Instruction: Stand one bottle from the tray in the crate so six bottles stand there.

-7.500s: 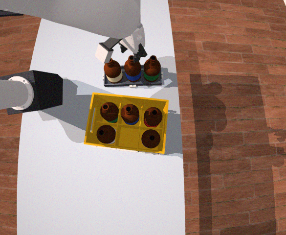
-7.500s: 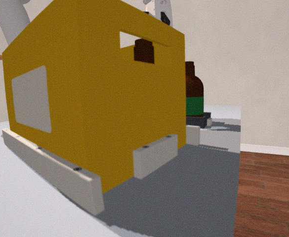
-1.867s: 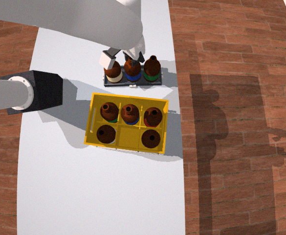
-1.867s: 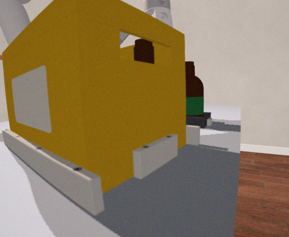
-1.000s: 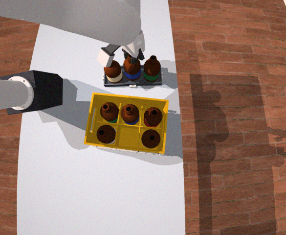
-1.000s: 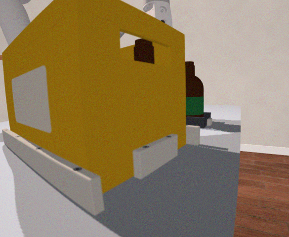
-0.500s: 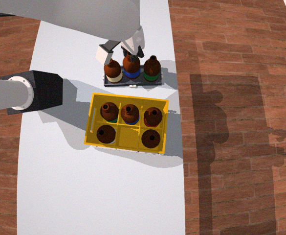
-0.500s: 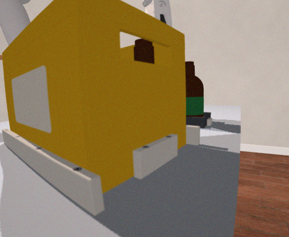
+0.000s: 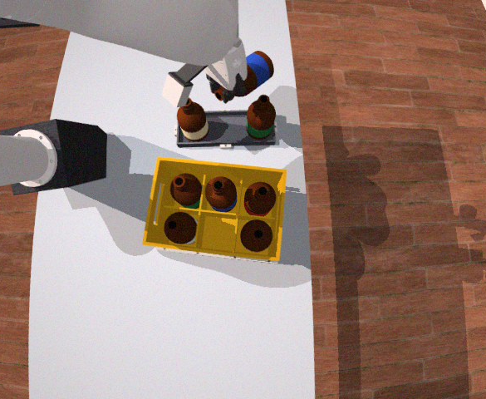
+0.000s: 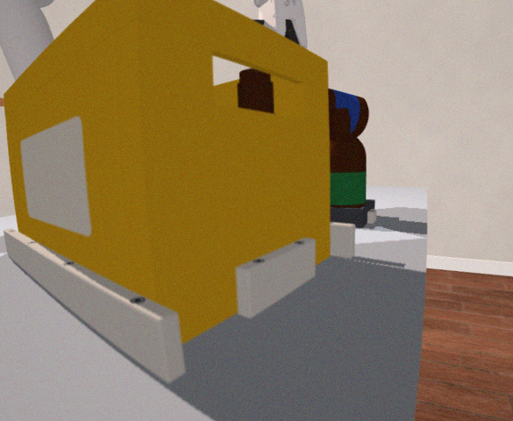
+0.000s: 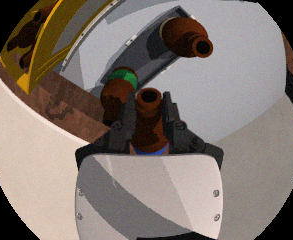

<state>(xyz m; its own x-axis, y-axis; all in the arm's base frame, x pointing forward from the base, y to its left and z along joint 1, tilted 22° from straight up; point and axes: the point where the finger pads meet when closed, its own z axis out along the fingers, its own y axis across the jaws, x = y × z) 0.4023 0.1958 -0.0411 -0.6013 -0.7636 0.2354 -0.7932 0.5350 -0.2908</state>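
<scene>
The cream-labelled bottle lies 90 mm behind my hand, 20 mm to the right of it and 110 mm below it. Round my hand: crate 20 mm ahead, 250 mm to the right, 110 mm below; then green-label bottle 90 mm ahead, 10 mm to the left, 110 mm below; then dark tray 180 mm below.
</scene>
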